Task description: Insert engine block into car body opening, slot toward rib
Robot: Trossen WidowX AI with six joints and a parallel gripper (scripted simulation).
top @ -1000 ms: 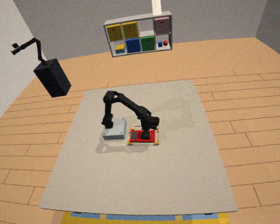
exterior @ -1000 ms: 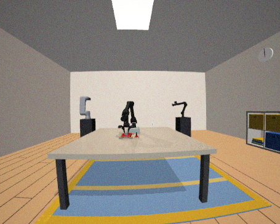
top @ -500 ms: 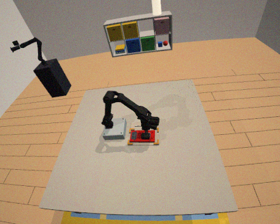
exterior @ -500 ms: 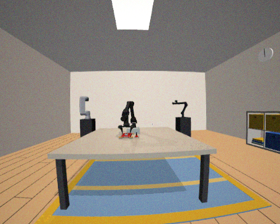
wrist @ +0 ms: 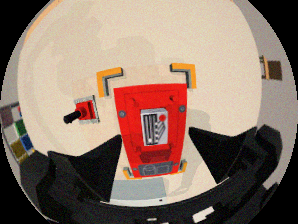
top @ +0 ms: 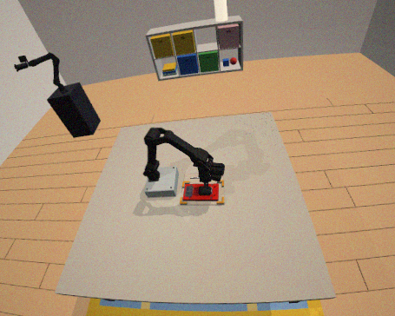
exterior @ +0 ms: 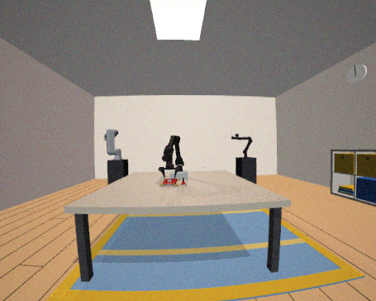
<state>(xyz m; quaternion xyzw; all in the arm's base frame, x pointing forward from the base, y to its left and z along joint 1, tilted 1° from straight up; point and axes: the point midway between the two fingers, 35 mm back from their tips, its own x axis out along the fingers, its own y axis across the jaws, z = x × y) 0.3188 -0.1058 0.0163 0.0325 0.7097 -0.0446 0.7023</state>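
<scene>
Now: gripper tip 30 mm above the engine block.
</scene>
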